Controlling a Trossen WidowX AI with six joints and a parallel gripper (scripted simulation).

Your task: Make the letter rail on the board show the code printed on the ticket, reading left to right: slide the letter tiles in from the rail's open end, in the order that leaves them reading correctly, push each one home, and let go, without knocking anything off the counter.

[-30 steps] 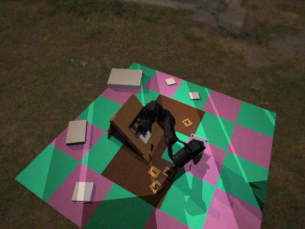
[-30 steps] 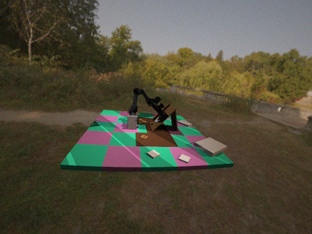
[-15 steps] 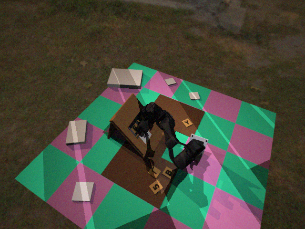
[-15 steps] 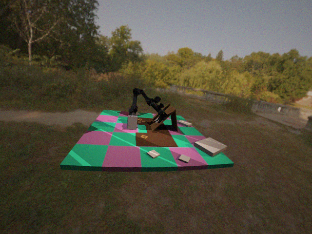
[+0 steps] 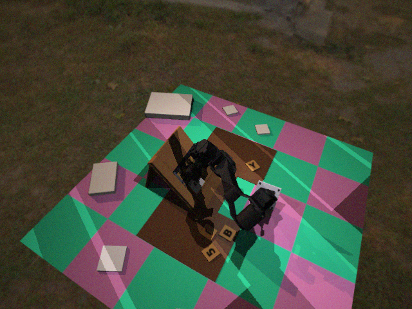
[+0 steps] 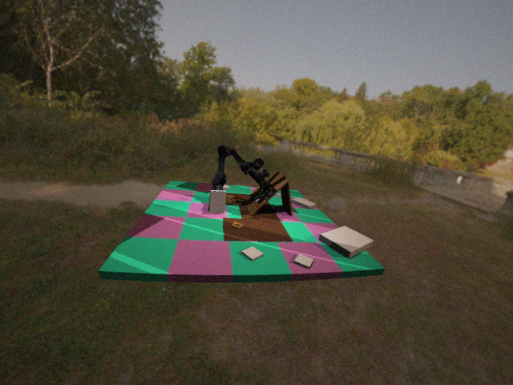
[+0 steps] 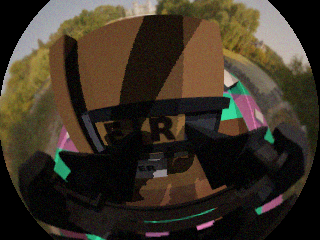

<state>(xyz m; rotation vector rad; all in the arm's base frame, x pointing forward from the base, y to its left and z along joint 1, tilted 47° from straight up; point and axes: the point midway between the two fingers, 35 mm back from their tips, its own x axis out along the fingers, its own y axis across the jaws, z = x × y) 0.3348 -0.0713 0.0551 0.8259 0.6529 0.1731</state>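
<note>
My gripper tip is now right at the letter tile. The rest, counted from my gripper tip: white ticket (5 cm behind, 4 cm to the left, 7 cm below); beige block (41 cm ahead, 14 cm to the left, 16 cm below).
</note>
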